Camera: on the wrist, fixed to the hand. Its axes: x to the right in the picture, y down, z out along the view.
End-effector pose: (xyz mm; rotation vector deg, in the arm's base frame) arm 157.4 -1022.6 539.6 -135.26 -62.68 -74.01
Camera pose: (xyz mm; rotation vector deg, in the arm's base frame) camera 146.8 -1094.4 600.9 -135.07 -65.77 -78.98
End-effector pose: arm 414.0 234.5 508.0 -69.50 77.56 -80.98
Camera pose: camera 331.1 237.1 461.6 -73.46 79.36 -83.01
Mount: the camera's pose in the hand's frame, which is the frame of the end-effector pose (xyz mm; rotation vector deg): 9.7 50.8 -79.7 -2.78 1.37 -3.47
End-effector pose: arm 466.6 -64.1 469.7 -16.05 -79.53 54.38
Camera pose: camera 517.9 2.1 424.8 -16.24 -79.73 49.31
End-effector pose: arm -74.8 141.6 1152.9 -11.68 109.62 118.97
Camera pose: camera -108.4 60.9 1190.1 -16.91 105.88 119.82
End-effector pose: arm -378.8 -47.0 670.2 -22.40 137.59 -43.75
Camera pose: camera -439.9 23.4 688.4 -27.42 140.03 -42.49
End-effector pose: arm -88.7 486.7 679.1 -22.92 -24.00 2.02
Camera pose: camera -45.3 505.1 596.6 -24.92 -23.41 -2.21
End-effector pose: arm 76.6 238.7 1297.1 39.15 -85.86 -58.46
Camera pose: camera 158.6 235.6 1345.0 40.55 -82.24 -62.31
